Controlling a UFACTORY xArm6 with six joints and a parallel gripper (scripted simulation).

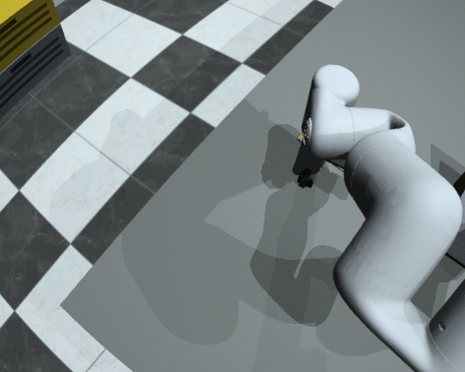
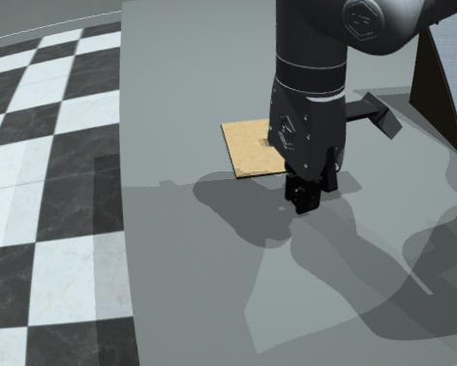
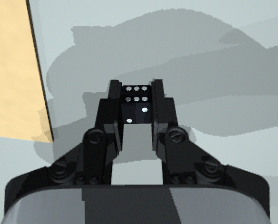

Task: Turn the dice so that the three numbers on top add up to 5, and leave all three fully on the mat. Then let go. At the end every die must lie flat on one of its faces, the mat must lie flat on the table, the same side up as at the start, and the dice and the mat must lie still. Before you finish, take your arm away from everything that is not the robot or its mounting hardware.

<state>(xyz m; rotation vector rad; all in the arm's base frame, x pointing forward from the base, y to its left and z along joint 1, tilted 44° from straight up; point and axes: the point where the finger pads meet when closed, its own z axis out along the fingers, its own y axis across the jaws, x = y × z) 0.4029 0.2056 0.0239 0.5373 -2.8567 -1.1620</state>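
My gripper is now 1 cm short of the white die, 14 cm to the left of it and 1 cm above it. Round my hand: red die 4 cm behind, 14 cm to the right, 1 cm below; tan mat 1 cm ahead, 14 cm to the right, 2 cm below; black die 1 cm below.
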